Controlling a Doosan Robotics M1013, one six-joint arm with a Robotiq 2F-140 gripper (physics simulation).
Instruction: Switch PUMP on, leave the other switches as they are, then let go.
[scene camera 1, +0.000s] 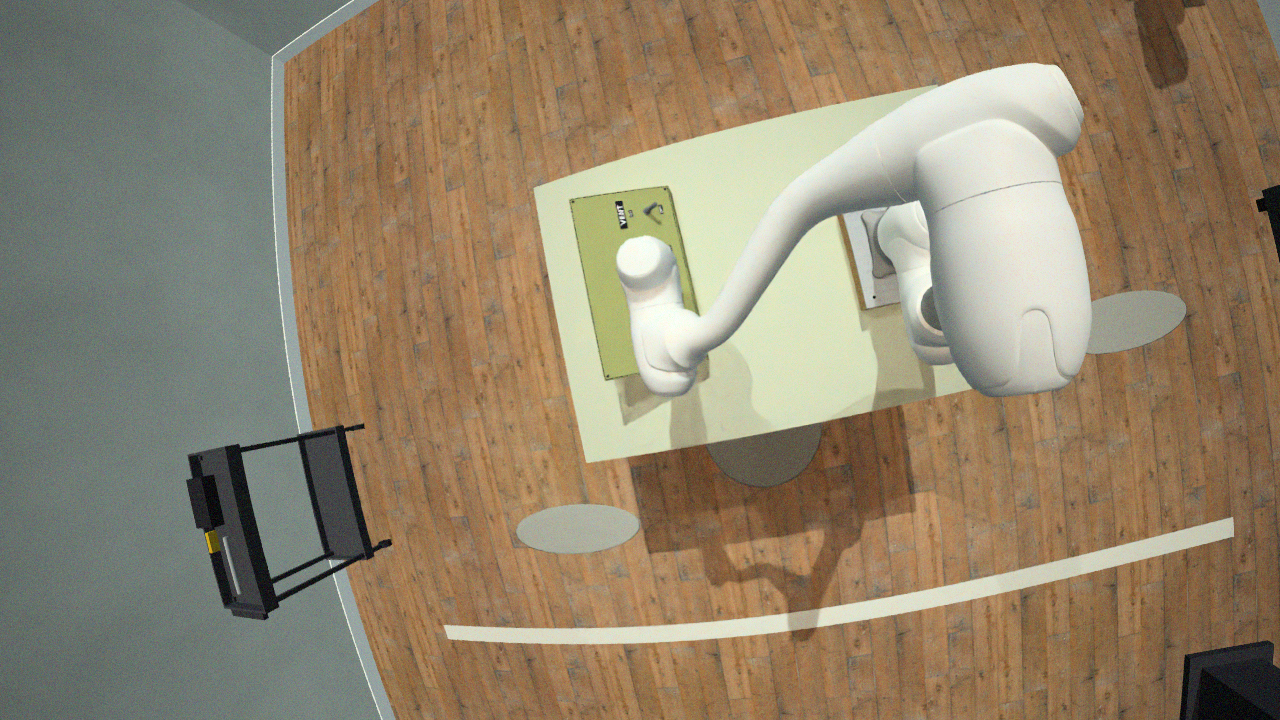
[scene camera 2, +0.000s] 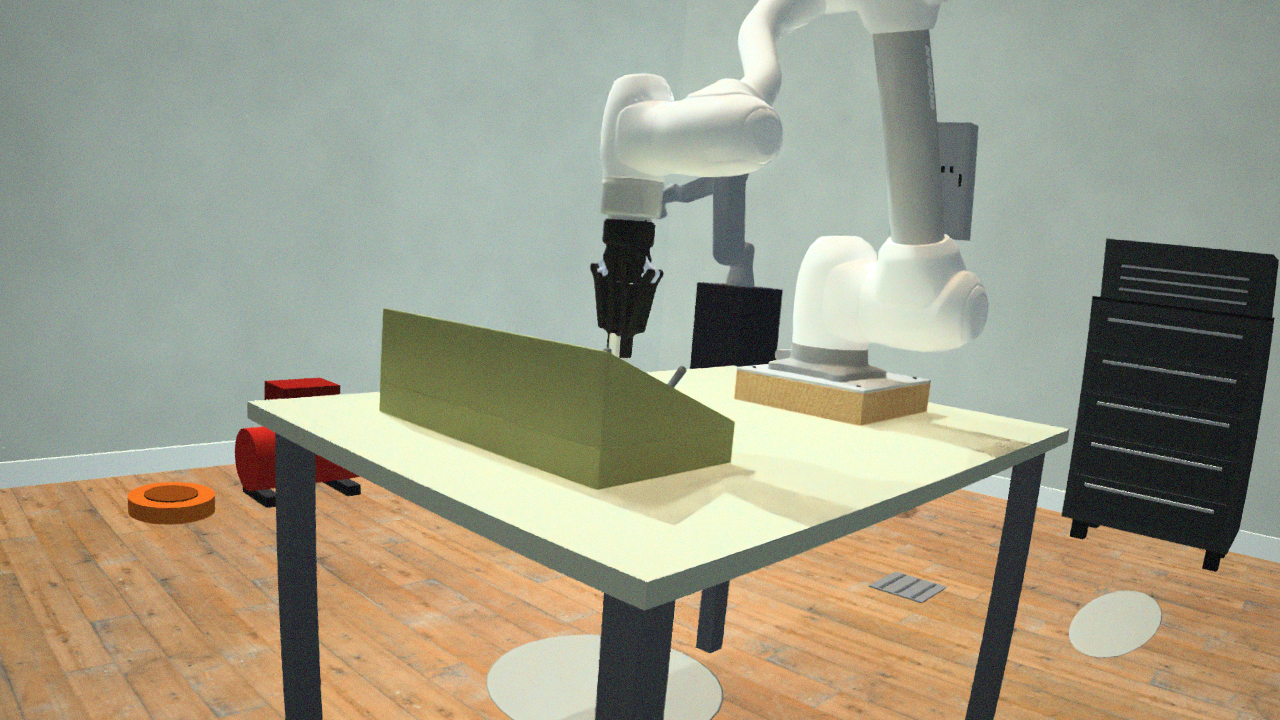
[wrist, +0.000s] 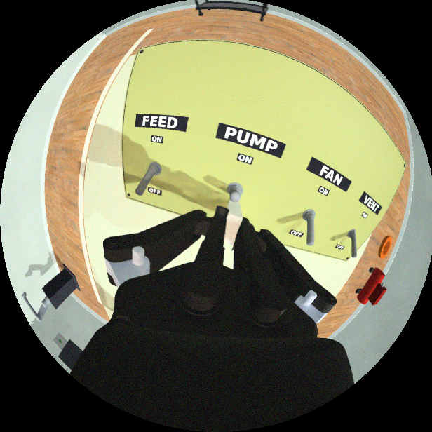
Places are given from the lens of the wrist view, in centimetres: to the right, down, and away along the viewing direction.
my gripper (wrist: 231, 211): 2, 0, 22
sloped switch panel (wrist: 209, 115): -1, -12, 15
